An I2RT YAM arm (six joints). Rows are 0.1 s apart.
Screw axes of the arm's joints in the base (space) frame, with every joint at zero. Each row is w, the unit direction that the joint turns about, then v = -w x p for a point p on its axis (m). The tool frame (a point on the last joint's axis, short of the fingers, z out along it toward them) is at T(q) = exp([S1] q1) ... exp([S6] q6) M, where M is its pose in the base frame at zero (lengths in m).
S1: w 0 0 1 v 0.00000 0.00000 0.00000
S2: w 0 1 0 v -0.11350 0.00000 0.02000
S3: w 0 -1 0 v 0.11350 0.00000 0.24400
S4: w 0 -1 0 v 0.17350 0.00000 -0.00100
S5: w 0 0 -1 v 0.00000 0.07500 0.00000
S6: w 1 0 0 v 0.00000 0.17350 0.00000
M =
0 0 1 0.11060
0 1 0 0.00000
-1 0 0 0.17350
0 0 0 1
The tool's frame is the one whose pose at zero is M.
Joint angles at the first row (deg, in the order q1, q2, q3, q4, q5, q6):
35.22 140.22 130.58 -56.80 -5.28 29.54
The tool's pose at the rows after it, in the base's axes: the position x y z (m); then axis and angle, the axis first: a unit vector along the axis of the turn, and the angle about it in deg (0 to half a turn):
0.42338 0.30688 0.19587 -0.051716 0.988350 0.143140 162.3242
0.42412 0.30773 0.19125 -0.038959 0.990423 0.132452 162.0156
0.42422 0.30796 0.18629 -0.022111 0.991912 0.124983 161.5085
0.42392 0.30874 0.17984 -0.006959 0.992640 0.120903 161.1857
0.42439 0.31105 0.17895 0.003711 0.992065 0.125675 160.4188
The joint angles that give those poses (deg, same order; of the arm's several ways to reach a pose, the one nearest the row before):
35.66 141.71 132.27 -56.77 -4.05 30.52
35.79 142.28 132.33 -56.66 -2.55 31.81
35.90 142.28 131.22 -55.59 -1.15 33.58
36.05 142.28 129.75 -54.13 -0.19 35.29
36.25 142.30 129.43 -52.84 0.16 36.64

